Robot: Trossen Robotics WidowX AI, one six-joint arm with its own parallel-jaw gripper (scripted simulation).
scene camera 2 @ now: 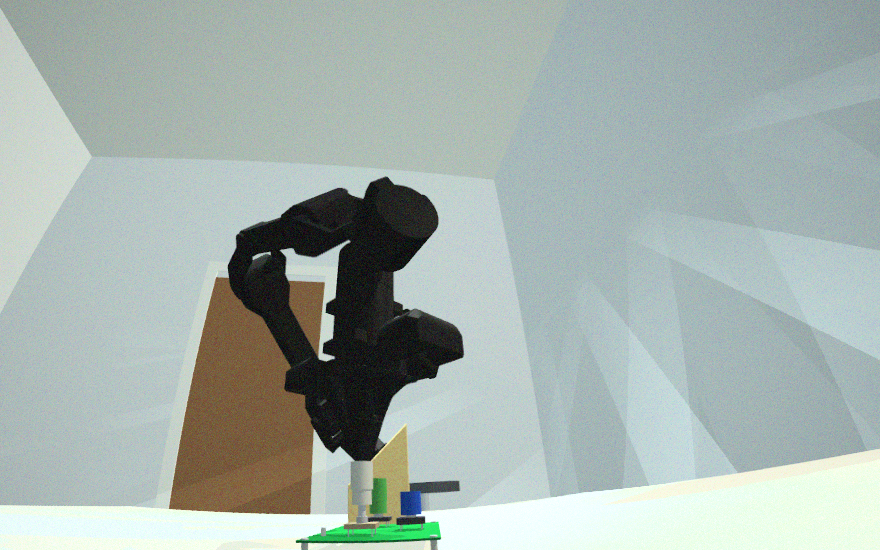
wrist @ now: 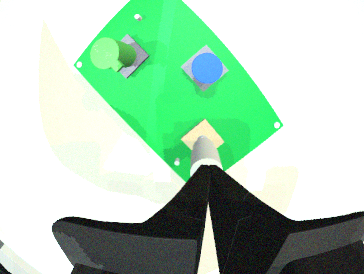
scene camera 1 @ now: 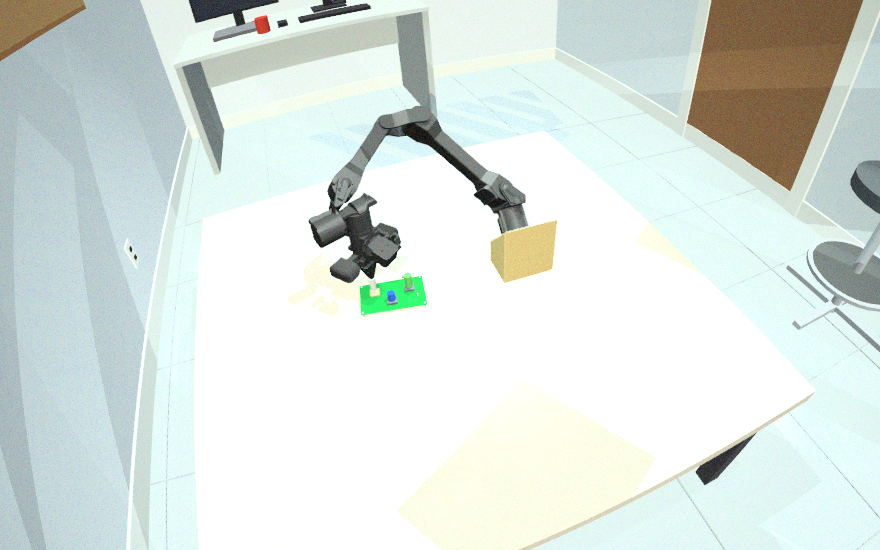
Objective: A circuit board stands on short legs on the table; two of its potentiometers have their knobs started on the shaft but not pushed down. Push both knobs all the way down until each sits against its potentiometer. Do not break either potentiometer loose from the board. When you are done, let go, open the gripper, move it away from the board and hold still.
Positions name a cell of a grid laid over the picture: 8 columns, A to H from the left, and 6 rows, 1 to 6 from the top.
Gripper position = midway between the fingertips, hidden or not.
my gripper: scene camera 2 D6; wrist E4; scene camera 1 D4
